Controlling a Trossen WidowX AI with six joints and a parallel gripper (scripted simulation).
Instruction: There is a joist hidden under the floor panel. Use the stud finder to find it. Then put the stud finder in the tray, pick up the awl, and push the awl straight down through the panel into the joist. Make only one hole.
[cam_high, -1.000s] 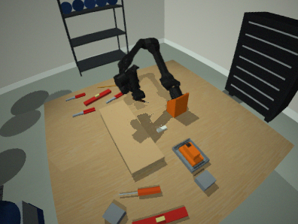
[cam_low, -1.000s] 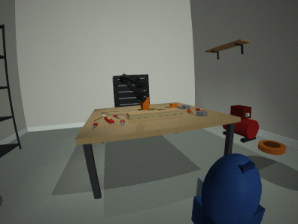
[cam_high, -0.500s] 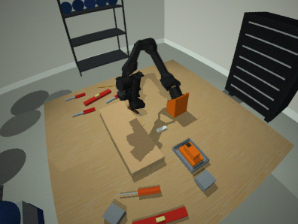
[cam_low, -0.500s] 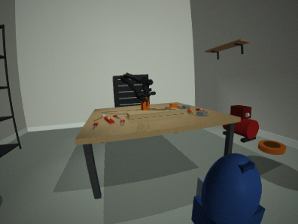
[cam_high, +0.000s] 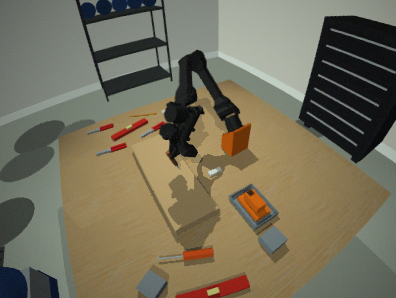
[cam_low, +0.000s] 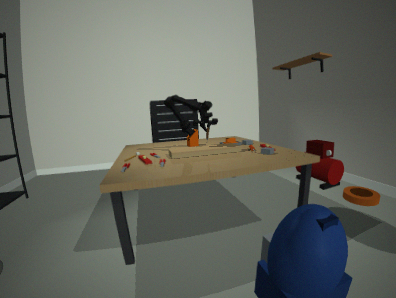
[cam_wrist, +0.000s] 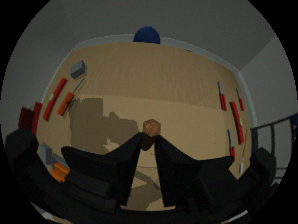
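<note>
The awl is 10 mm behind my gripper tip and 40 mm below it. Round my gripper tip: indicator window: 210 mm behind, 250 mm to the left, 90 mm below; then orange stud finder: 200 mm behind, 260 mm to the left, 100 mm below; then grey tray: 200 mm behind, 280 mm to the left, 140 mm below.
</note>
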